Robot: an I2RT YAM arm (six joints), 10 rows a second.
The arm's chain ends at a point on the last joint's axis. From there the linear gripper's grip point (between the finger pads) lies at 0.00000 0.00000 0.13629 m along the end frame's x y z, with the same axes.
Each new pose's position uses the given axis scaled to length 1; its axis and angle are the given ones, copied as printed.
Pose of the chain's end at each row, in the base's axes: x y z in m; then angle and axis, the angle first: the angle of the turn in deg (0 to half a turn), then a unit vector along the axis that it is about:
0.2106 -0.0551 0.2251 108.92 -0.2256 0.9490 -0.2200
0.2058 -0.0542 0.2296 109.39 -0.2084 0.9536 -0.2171
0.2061 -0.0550 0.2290 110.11 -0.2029 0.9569 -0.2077
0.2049 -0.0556 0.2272 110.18 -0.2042 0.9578 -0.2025
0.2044 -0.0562 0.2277 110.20 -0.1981 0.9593 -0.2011
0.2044 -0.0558 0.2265 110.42 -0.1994 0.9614 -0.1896
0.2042 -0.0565 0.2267 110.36 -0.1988 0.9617 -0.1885
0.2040 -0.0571 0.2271 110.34 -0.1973 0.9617 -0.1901
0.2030 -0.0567 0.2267 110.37 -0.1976 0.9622 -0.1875
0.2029 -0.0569 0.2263 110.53 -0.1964 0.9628 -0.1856
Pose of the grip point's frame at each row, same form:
0.3419 -0.0637 0.1896 108.92 -0.2256 0.9490 -0.2200
0.3366 -0.0650 0.1929 109.39 -0.2084 0.9536 -0.2171
0.3363 -0.0654 0.1900 110.11 -0.2029 0.9569 -0.2077
0.3350 -0.0650 0.1877 110.18 -0.2042 0.9578 -0.2025
0.3344 -0.0662 0.1881 110.20 -0.1981 0.9593 -0.2011
0.3341 -0.0638 0.1856 110.42 -0.1994 0.9614 -0.1896
0.3340 -0.0644 0.1858 110.36 -0.1988 0.9617 -0.1885
0.3338 -0.0655 0.1864 110.34 -0.1973 0.9617 -0.1901
0.3327 -0.0646 0.1857 110.37 -0.1976 0.9622 -0.1875
0.3325 -0.0647 0.1848 110.53 -0.1964 0.9628 -0.1856

